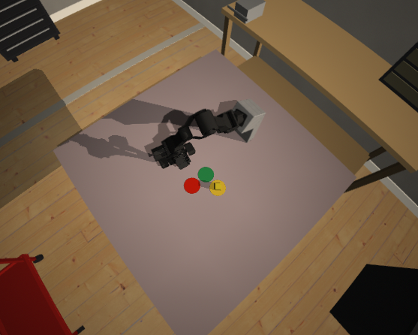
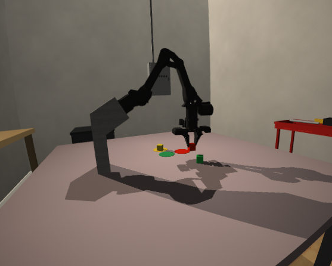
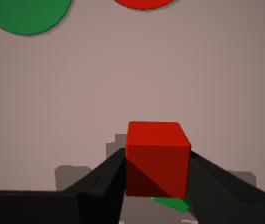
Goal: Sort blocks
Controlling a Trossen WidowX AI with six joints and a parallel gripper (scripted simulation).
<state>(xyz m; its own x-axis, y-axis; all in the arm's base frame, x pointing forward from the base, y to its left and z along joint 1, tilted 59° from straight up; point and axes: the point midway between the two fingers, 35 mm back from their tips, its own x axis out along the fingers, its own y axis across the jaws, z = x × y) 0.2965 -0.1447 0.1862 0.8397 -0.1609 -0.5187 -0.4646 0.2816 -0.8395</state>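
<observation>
Right now the red circle is 70 mm ahead of my hand, 120 mm to the left of it and 100 mm below it. Round my hand: green block: 10 mm behind, 60 mm to the right, 80 mm below; red block: 30 mm below; green circle: 30 mm behind, 160 mm to the left, 100 mm below.
</observation>
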